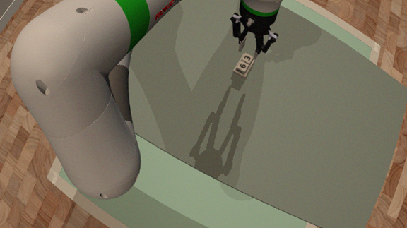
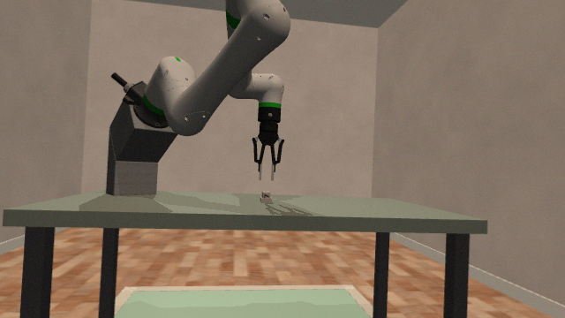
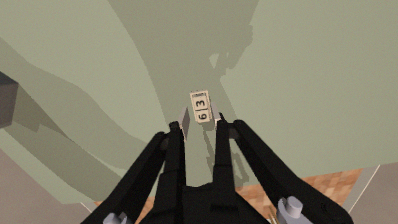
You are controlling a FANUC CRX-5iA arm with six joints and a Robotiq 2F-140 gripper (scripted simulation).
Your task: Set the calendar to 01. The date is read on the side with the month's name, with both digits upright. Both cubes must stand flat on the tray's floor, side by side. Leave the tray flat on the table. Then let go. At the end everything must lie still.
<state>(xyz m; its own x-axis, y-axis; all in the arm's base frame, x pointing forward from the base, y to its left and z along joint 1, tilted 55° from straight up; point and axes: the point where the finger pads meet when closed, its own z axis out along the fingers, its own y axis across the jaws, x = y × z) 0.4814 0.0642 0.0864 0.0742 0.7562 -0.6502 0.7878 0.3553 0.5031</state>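
My hand is 2 cm to the left of the calendar tray and 11 cm above it.
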